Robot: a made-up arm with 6 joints. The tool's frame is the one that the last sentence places. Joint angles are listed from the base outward.
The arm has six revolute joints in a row. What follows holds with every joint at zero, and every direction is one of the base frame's. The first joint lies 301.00 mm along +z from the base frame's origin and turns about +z. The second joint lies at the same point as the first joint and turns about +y. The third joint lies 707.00 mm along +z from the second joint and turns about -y. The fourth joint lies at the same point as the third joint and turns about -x. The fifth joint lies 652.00 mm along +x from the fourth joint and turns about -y. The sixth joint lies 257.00 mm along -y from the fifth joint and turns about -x. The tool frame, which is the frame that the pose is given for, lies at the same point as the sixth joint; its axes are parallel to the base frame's.
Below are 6 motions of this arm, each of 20 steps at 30 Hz.
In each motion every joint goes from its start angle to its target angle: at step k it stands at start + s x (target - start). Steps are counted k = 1, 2, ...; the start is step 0. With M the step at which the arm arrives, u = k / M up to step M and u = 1 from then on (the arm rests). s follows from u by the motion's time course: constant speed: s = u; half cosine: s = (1 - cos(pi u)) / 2; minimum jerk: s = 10 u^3 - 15 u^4 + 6 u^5.
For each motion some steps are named. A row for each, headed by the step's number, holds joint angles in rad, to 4 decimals.
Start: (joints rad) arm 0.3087 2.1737 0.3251 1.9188 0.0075 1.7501
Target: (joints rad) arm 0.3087 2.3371 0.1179 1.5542 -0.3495 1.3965
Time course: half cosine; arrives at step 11
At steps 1, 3, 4, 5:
1: 0.3087 2.1770 0.3209 1.9114 0.0003 1.7429
3: 0.3087 2.2019 0.2893 1.8559 -0.0541 1.6891
4: 0.3087 2.2215 0.2645 1.8122 -0.0968 1.6467
5: 0.3087 2.2438 0.2362 1.7624 -0.1456 1.5985

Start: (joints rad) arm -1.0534 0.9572 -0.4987 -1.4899 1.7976 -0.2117
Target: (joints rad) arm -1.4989 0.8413 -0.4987 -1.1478 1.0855 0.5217
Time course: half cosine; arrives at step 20
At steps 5, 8, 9, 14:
5: -1.1186 0.9402 -0.4987 -1.4398 1.6933 -0.1043
8: -1.2073 0.9172 -0.4987 -1.3717 1.5516 0.0417
9: -1.2413 0.9083 -0.4987 -1.3456 1.4972 0.0976
14: -1.4071 0.8652 -0.4987 -1.2183 1.2323 0.3705

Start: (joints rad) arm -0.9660 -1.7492 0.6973 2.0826 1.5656 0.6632
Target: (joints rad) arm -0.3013 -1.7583 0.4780 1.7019 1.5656 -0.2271
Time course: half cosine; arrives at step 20
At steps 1, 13, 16, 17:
1: -0.9619 -1.7493 0.6960 2.0803 1.5656 0.6577
13: -0.4828 -1.7558 0.5379 1.8058 1.5656 0.0160
16: -0.3648 -1.7574 0.4989 1.7383 1.5656 -0.1421
17: -0.3375 -1.7578 0.4900 1.7226 1.5656 -0.1786

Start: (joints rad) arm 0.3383 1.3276 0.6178 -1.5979 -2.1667 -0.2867
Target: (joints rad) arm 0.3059 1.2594 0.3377 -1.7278 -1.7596 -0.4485
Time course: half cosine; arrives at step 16
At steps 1, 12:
1: 0.3380 1.3269 0.6151 -1.5991 -2.1628 -0.2883
12: 0.3106 1.2694 0.3787 -1.7088 -1.8192 -0.4248

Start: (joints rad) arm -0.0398 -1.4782 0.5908 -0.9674 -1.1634 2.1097
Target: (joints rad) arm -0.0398 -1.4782 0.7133 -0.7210 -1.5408 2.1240
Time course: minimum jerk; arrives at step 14
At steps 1, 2, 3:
1: -0.0398 -1.4782 0.5912 -0.9666 -1.1646 2.1097
2: -0.0398 -1.4782 0.5936 -0.9617 -1.1722 2.1100
3: -0.0398 -1.4782 0.5993 -0.9503 -1.1896 2.1107

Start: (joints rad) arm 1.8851 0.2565 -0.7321 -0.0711 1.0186 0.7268
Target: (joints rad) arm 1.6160 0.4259 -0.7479 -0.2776 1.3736 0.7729
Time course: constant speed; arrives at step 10
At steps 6, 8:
6: 1.7236 0.3581 -0.7416 -0.1950 1.2316 0.7545
8: 1.6698 0.3920 -0.7447 -0.2363 1.3026 0.7637

